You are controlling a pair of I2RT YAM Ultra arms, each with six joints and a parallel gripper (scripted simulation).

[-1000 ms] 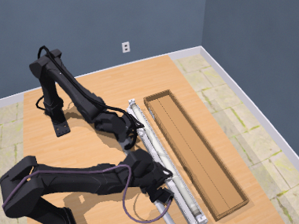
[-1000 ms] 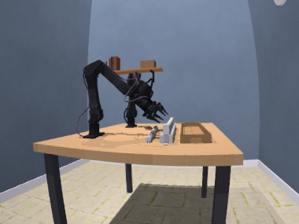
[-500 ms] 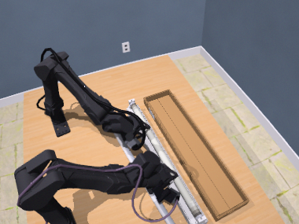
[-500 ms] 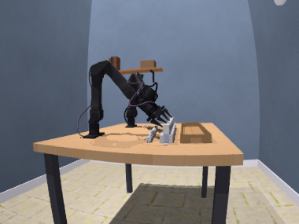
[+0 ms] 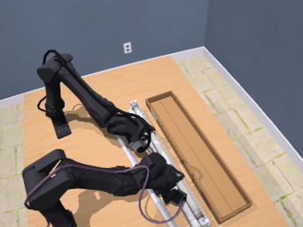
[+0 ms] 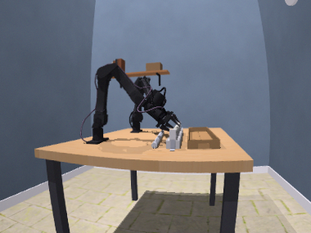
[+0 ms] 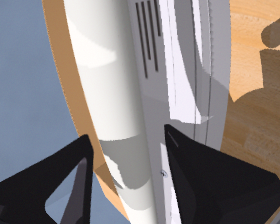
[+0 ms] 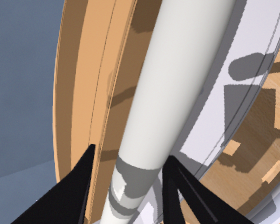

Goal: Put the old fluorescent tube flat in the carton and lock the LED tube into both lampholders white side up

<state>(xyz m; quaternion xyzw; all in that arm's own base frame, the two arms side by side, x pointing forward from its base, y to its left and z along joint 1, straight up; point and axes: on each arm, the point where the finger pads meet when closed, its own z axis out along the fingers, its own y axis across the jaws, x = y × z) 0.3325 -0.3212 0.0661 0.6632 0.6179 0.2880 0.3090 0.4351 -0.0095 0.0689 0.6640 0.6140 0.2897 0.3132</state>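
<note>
The old fluorescent tube lies 2 cm behind my right hand and 12 cm to the left of it. Round my right hand: light fixture (2 cm behind, 12 cm to the left, 1 cm below); LED tube (12 cm behind, 10 cm to the left, 6 cm below); lampholder (2 cm ahead, 18 cm to the right).
Right now the old fluorescent tube is 120 mm to the right of my left hand and 20 mm ahead of it. From my left hand the other things lie so: light fixture 120 mm to the right, 20 mm ahead, 10 mm below; LED tube 140 mm to the right, 80 mm behind, 50 mm below; brown carton 150 mm ahead, 90 mm to the right, 40 mm below.
</note>
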